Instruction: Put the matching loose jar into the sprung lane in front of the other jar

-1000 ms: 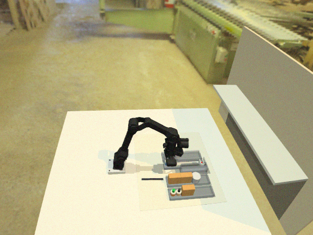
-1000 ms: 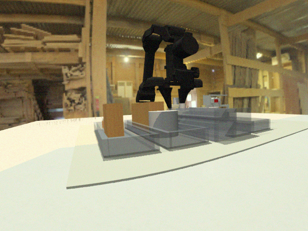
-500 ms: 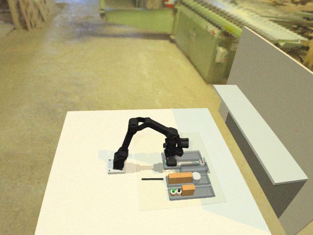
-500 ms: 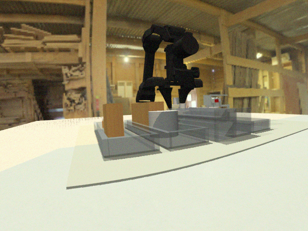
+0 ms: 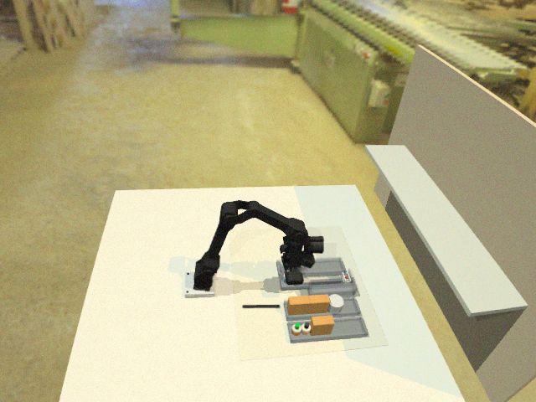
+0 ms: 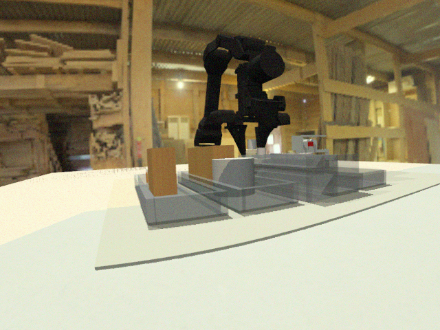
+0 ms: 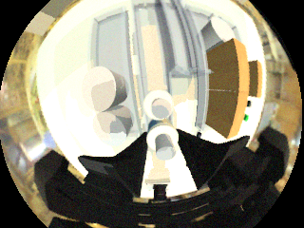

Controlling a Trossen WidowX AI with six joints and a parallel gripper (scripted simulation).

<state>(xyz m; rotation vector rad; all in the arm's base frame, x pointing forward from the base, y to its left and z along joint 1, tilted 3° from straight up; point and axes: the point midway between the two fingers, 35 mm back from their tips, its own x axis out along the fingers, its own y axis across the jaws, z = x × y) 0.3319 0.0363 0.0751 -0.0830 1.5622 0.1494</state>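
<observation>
My gripper tip is 10 cm past the black bar, 11 cm to the left of it and 4 cm above it. Also, from my gripper tip: red mark: 23 cm ahead, 2 cm above; then green-lidded jar: 3 cm ahead, 22 cm to the right, 2 cm below; then sprung lane: 15 cm ahead, 3 cm below.
</observation>
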